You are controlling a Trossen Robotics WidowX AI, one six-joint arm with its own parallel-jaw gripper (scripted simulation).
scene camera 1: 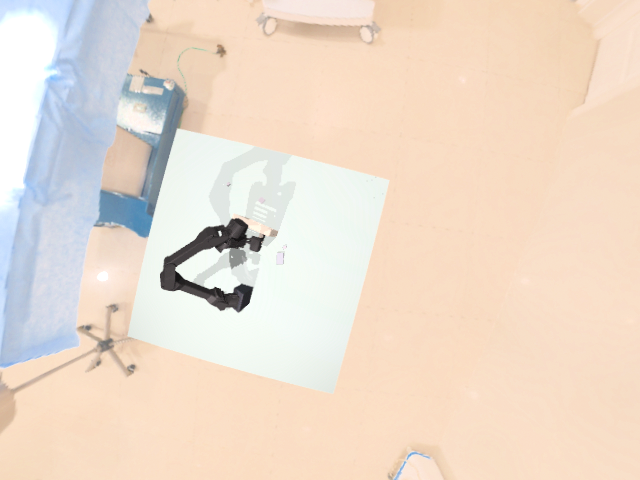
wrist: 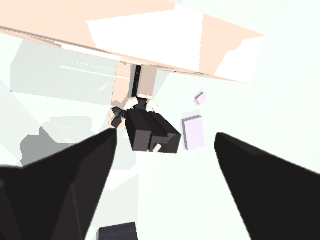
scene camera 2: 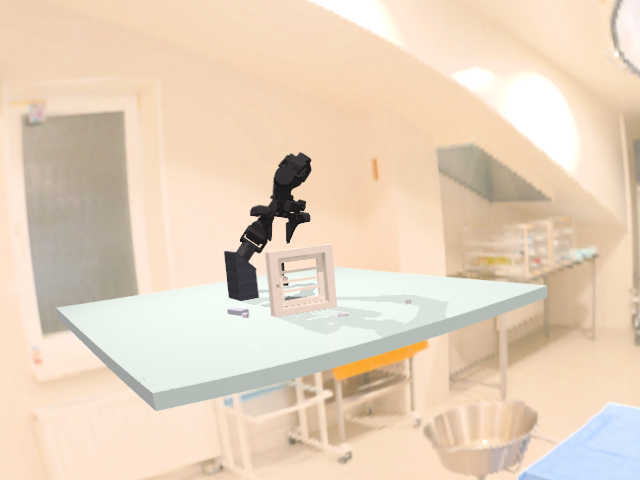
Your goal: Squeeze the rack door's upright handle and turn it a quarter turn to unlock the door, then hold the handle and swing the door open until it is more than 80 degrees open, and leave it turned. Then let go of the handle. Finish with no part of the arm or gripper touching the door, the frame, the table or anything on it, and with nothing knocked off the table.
Scene:
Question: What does the gripper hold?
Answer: Nothing.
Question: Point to a beige rack frame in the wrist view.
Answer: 210, 47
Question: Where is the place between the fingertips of the gripper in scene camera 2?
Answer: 279, 242

